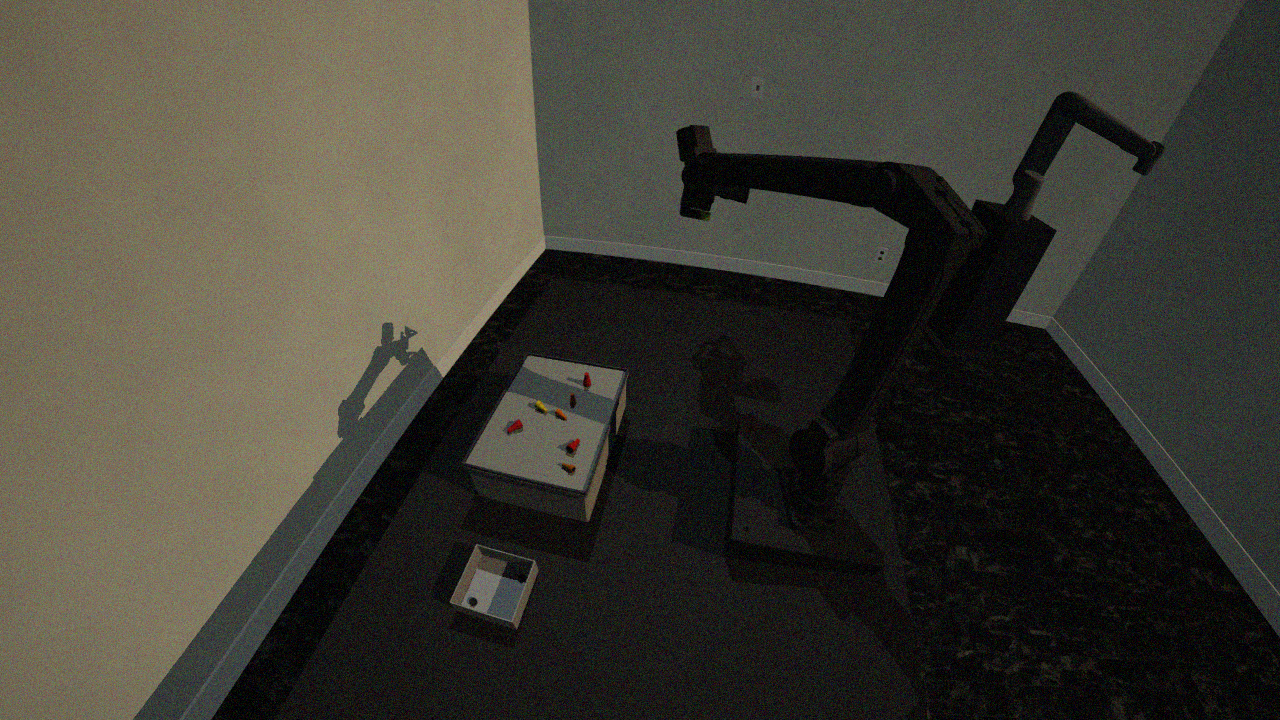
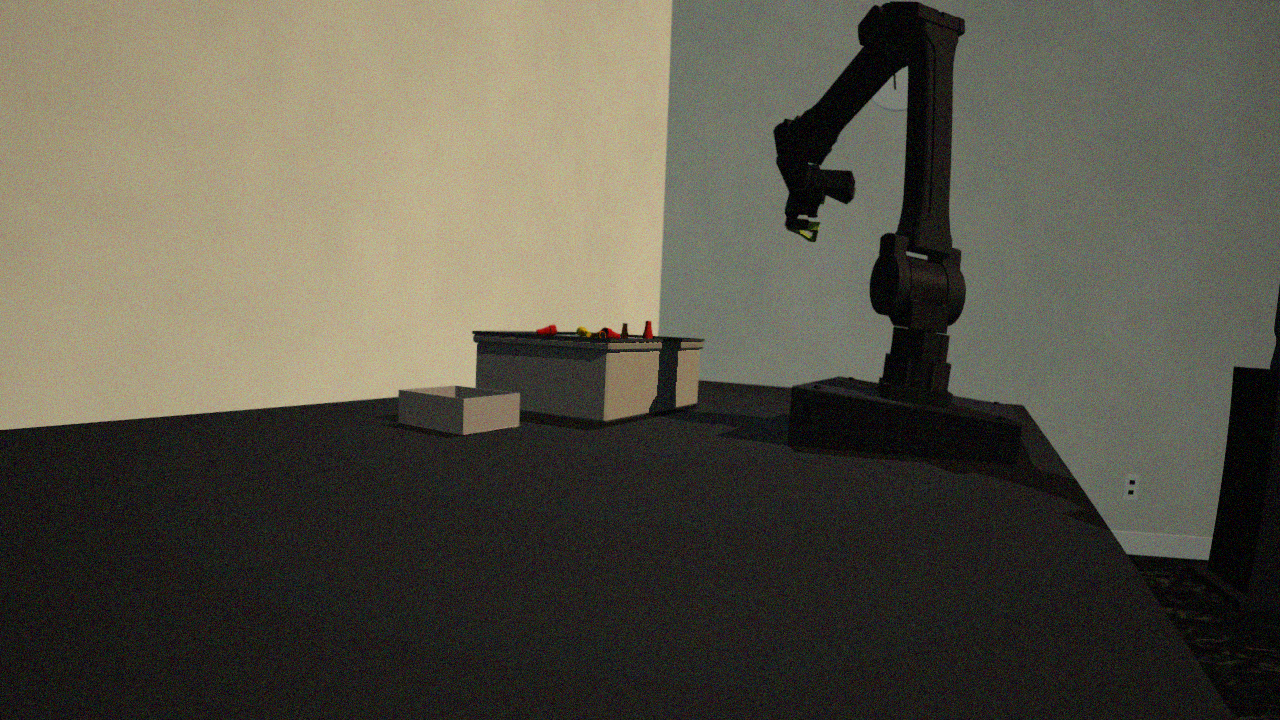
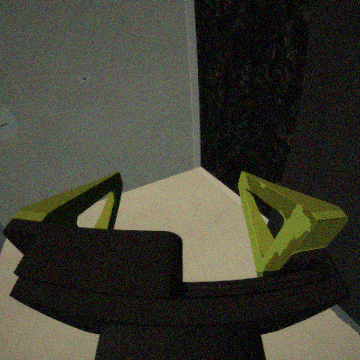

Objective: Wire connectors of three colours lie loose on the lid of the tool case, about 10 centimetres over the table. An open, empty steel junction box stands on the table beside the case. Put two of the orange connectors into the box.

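Where they show: gripper, between the fingertips: (image 2: pixel 816 222) (image 3: pixel 179 177); arm's base, origin of its link: (image 1: pixel 806 500) (image 2: pixel 912 398).
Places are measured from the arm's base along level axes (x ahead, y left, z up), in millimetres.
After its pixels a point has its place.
Observation:
An orange connector (image 1: pixel 560 414) @(x 434, y -136, z 54 mm) lies near the middle of the tool case's lid (image 1: pixel 535 452) @(x 466, y -53, z 46 mm), beside a yellow connector (image 1: pixel 540 406) @(x 473, y -150, z 57 mm). Another orange connector (image 1: pixel 568 467) @(x 405, y -21, z 54 mm) lies near the lid's edge on the box side. Red connectors (image 1: pixel 587 379) @(x 393, y -220, z 64 mm) (image 1: pixel 514 427) @(x 510, y -98, z 56 mm) (image 1: pixel 572 445) @(x 402, y -61, z 61 mm) lie or stand around them. A dark brownish connector (image 1: pixel 572 400) @(x 416, y -169, z 56 mm) stands in shadow; its colour is unclear. The open junction box (image 1: pixel 469 574) @(x 554, y 138, z -37 mm) (image 2: pixel 490 414) @(x 457, y 167, z -35 mm) stands beside the case, with no connector visible inside. My gripper (image 1: pixel 698 215) @(x 161, y -626, z 297 mm) (image 2: pixel 804 231) @(x 161, y -626, z 297 mm) (image 3: pixel 179 177) @(x 161, y -626, z 297 mm) is open and empty, high above the table, to the side of the case.
The tool case (image 2: pixel 546 380) @(x 462, y 4, z -8 mm) stands higher than the junction box. My arm's base (image 1: pixel 805 528) @(x 18, y 60, z 8 mm) (image 2: pixel 895 425) @(x 26, y 100, z -22 mm) stands on the table across a gap from the case. A pale wall (image 1: pixel 358 179) (image 2: pixel 340 179) rises beyond the case. Another dark arm (image 1: pixel 1042 143) stands in the background.

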